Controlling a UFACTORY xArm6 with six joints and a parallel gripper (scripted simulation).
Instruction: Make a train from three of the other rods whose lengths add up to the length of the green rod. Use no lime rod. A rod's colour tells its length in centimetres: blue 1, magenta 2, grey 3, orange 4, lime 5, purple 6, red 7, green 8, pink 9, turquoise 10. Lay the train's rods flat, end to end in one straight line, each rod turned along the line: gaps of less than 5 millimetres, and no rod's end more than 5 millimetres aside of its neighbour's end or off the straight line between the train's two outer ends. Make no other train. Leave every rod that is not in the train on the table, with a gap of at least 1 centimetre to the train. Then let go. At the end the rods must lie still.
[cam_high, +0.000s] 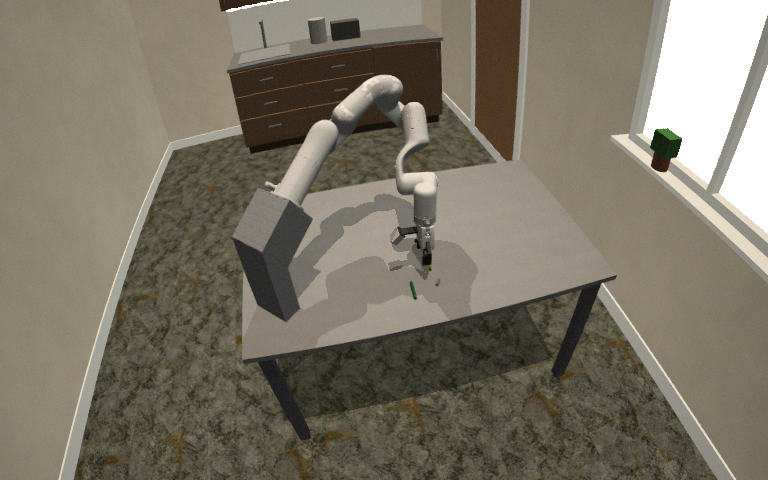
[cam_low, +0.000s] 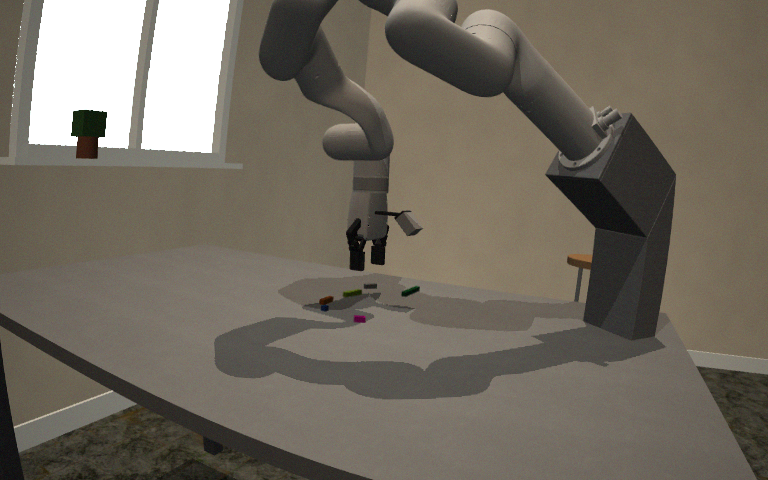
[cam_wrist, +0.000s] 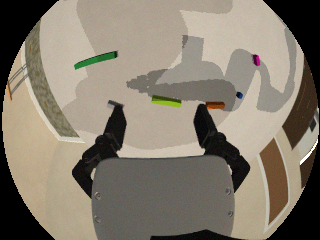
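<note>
Now: hand 5 cm past the blue rod, 15 cm to the right of it and 7 cm above it. Also, from my hand: lime rod (2 cm ahead, 2 cm to the left, 7 cm below); orange rod (1 cm behind, 11 cm to the left, 7 cm below); grey rod (6 cm ahead, 7 cm to the right, 7 cm below).
</note>
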